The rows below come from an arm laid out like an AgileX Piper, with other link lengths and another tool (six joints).
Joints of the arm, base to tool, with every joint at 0 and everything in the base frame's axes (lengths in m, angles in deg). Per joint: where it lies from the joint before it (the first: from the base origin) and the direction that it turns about. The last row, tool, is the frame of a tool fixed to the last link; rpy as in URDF.
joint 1: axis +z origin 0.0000 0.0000 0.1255
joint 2: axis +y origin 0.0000 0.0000 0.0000
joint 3: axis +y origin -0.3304 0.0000 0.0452
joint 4: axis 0.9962 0 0.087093 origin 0.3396 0.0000 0.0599
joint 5: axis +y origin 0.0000 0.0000 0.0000
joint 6: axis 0.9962 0 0.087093 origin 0.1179 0.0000 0.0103
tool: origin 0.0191 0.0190 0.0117 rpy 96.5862 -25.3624 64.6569
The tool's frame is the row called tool.
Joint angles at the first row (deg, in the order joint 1, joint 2, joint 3, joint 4, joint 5, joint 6):
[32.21 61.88 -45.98 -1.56 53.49 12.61]
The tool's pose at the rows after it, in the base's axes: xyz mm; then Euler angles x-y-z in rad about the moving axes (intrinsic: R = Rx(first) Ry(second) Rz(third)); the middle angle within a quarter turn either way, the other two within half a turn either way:
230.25, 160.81, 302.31, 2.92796, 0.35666, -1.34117
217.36, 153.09, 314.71, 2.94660, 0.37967, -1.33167
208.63, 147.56, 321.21, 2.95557, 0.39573, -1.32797
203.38, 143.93, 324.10, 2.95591, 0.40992, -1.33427
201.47, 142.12, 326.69, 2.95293, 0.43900, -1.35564
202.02, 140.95, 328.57, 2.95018, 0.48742, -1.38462
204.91, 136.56, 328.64, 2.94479, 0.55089, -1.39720
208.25, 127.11, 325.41, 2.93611, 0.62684, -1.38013
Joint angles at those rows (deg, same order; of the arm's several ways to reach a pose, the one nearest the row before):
[32.22 57.19 -45.68 -1.58 55.70 13.06]
[32.22 53.57 -45.27 -1.35 57.06 13.26]
[32.22 51.20 -44.85 -1.34 57.90 13.26]
[32.22 49.81 -44.54 -1.55 58.41 12.69]
[32.21 49.08 -44.47 -2.01 58.17 11.04]
[32.09 48.55 -44.20 -2.74 56.77 8.59]
[31.03 47.63 -43.20 -3.53 53.97 5.85]
[28.68 45.74 -40.84 -3.99 49.48 3.12]

